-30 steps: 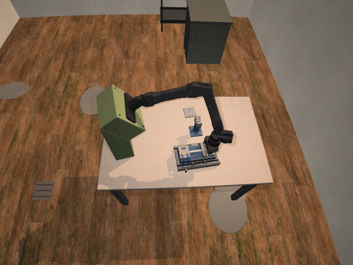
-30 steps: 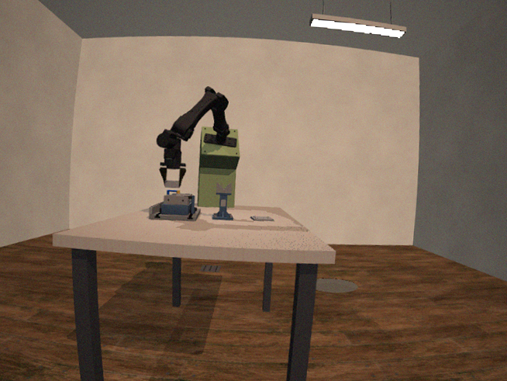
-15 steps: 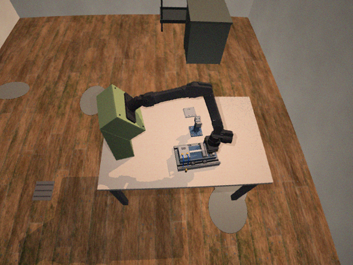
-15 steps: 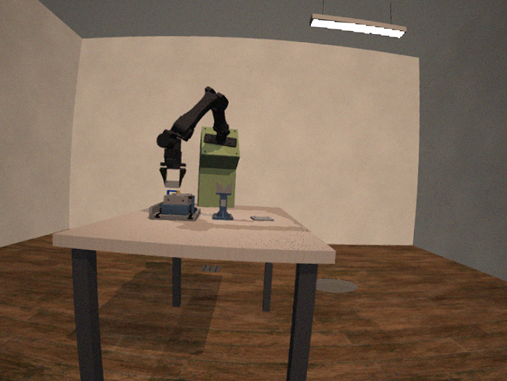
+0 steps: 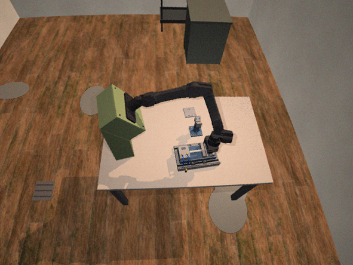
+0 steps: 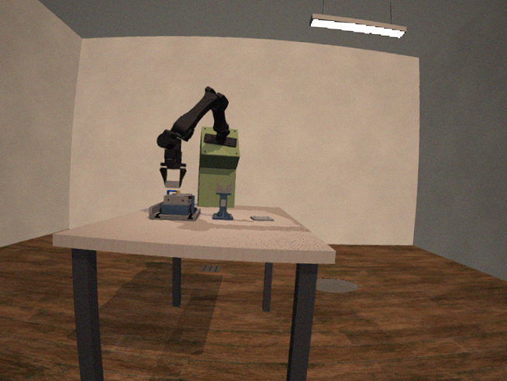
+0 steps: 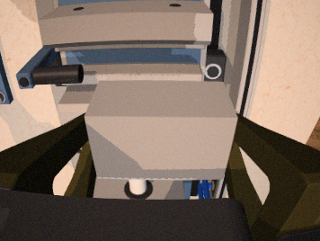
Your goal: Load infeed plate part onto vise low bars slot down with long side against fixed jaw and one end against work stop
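My hand is 10 mm above the part. From my hand the other things lie so: moving jaw: 30 mm behind, 20 mm to the left, 60 mm below; then dark work stop rod: 70 mm to the left, 50 mm below; then grey jaw: 30 mm ahead, 20 mm to the left, 60 mm below.
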